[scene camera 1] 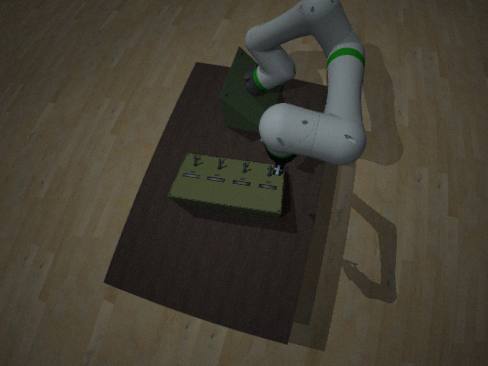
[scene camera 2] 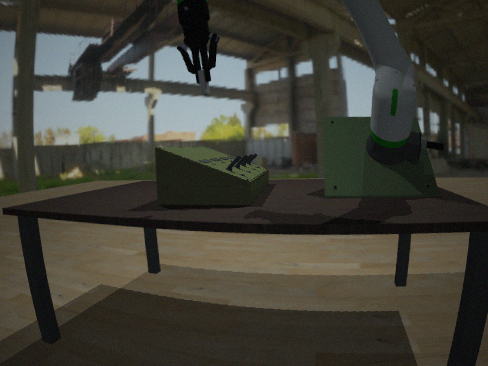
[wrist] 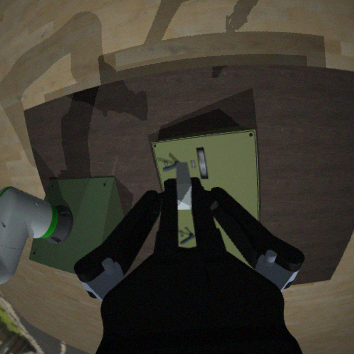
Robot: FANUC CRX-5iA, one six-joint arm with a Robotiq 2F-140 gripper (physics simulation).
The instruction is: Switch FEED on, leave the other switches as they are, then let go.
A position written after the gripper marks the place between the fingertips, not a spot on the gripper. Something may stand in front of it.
Observation:
In view: the gripper [scene camera 2: 205, 94] and a sloped switch box [scene camera 1: 253, 192].
The gripper also shows in the wrist view [wrist: 181, 171]. The sloped switch box also shows in the wrist view [wrist: 226, 157].

